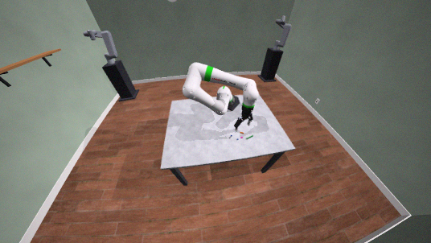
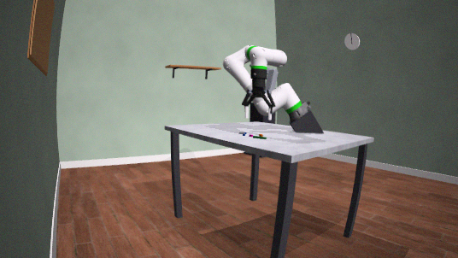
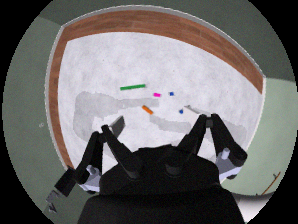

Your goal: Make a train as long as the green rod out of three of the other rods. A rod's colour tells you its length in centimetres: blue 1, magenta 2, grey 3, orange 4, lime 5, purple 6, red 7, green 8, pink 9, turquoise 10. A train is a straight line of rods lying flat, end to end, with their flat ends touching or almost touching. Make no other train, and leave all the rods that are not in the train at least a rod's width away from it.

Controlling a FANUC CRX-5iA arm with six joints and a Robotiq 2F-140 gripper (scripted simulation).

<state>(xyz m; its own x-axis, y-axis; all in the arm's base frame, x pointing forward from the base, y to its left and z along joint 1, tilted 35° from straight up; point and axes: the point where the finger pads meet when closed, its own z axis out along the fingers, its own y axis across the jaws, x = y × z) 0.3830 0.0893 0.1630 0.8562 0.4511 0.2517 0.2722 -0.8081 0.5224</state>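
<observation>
Right now my hand is 100 mm above the orange rod, 20 mm to the right of it and 10 mm past it. The rest, counted from my hand: green rod: 100 mm below, 70 mm to the left, 60 mm ahead; grey rod: 120 mm to the right, 100 mm below, 20 mm ahead; magenta rod: 100 mm below, 40 mm ahead, 10 mm to the right.
</observation>
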